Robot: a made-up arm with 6 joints.
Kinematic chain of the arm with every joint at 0, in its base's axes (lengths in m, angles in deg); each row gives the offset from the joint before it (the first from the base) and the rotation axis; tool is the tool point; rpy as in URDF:
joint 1: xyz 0 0 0.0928 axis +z
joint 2: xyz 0 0 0 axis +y
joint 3: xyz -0.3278 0 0.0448 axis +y
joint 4: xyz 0.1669 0 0.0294 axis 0.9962 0 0.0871
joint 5: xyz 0 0 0 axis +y
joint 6: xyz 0.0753 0 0.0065 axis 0.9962 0 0.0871
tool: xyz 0 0 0 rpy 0 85 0
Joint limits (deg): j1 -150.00..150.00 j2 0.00..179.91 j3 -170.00..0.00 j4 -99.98..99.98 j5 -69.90..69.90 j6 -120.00..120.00
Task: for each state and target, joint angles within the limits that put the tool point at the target. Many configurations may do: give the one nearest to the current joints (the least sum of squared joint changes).
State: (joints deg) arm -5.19 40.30 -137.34 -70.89 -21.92 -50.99
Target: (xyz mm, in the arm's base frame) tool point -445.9 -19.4 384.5
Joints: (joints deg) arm 6.81 8.29 -119.82 -74.01 -27.63 -50.99
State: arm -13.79 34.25 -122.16 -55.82 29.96 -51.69
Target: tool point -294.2 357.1 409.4
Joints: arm -52.79 16.75 -143.13 -56.54 16.86 -51.69
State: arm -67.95 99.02 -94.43 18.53 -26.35 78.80
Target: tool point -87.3 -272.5 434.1
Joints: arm -105.01 90.13 -77.32 23.67 -27.02 78.80
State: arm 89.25 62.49 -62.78 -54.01 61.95 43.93
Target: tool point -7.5 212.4 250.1
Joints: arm 104.40 94.94 -46.60 -46.92 55.53 43.93
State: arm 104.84 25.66 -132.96 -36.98 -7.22 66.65
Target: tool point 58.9 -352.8 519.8
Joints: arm 100.43 29.73 -132.32 -37.08 -7.55 66.65
